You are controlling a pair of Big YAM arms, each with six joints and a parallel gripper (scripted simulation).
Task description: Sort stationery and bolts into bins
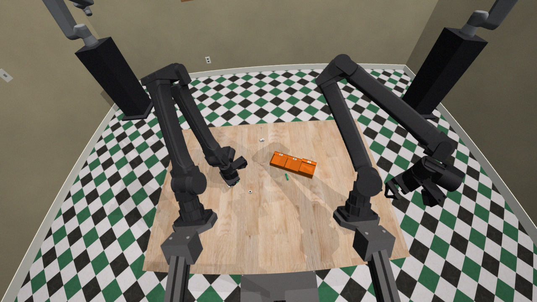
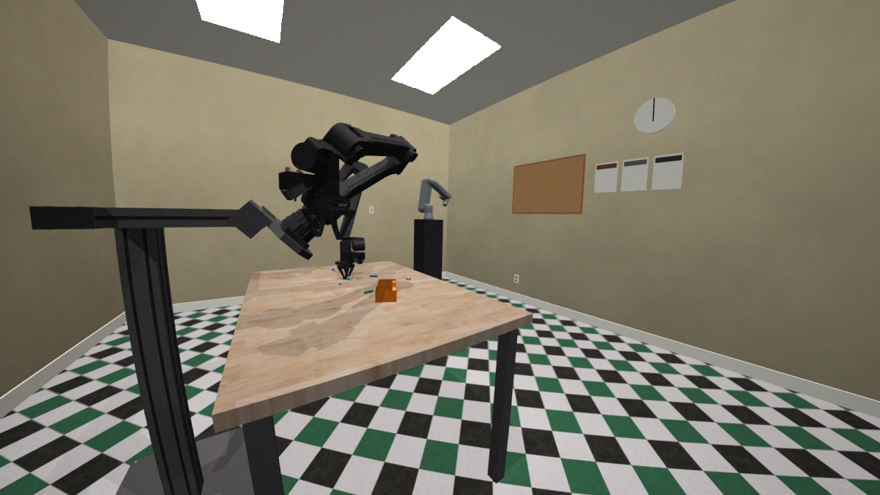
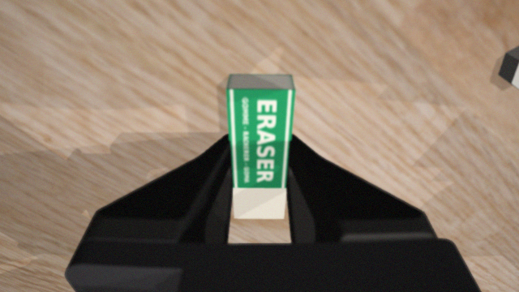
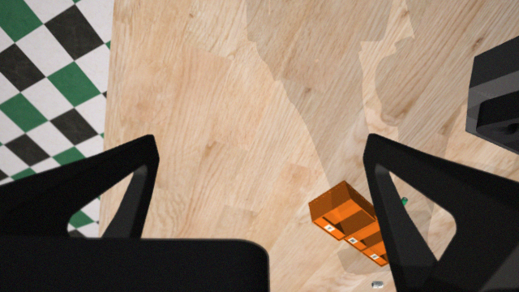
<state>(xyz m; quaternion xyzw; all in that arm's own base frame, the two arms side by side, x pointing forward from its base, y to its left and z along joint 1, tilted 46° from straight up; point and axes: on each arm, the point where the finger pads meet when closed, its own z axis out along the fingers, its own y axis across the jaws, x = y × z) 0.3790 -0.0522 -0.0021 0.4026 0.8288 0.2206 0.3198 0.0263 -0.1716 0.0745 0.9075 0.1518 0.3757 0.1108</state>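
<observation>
The eraser is right at my left hand. The rest, counted from my left hand: hex nut (50 mm behind, 100 mm to the right, 10 mm below); green cylinder (30 mm ahead, 300 mm to the right); blue cylinder (150 mm ahead, 20 mm to the right).
</observation>
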